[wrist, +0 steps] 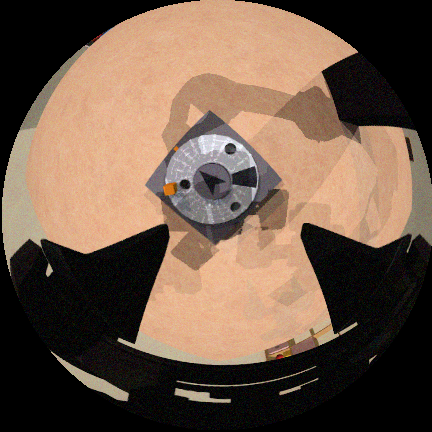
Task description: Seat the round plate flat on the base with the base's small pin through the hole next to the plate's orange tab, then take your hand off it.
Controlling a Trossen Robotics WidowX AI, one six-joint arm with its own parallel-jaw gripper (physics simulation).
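Places are measured from the arm's base along level axes (x ahead, y right, z down), in metres.
Where they show: gripper, between the fingertips: (237, 230).
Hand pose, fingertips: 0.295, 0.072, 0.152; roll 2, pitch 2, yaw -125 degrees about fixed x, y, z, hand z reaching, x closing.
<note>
After its pixels a point has its place, as x, y, z.
The round silver plate (187, 160) {0.286, 0.132, 0.238} lies over the dark square base (269, 179) {0.249, 0.040, 0.250} in the wrist view, with the base's corners showing around it. The plate's orange tab (170, 189) {0.319, 0.129, 0.222} is at its left rim, with a dark hole (185, 184) {0.313, 0.121, 0.250} right beside it. I cannot tell whether the pin is in that hole, or whether the plate is fully flat. Two more holes and a black wedge show on the plate, and a dark arrow shape at its centre. A small orange mark (176, 148) {0.282, 0.154, 0.249} shows at the base's upper left edge. My gripper (237, 230) {0.295, 0.072, 0.152} is open and empty, apart from the plate.
The base stands on a tan table top (100, 125) {0.309, 0.317, 0.274}. A black part (370, 95) {0.040, 0.009, 0.174} reaches in at the upper right. Small coloured items (300, 346) show beyond the table's lower edge. Arm shadows fall around the base.
</note>
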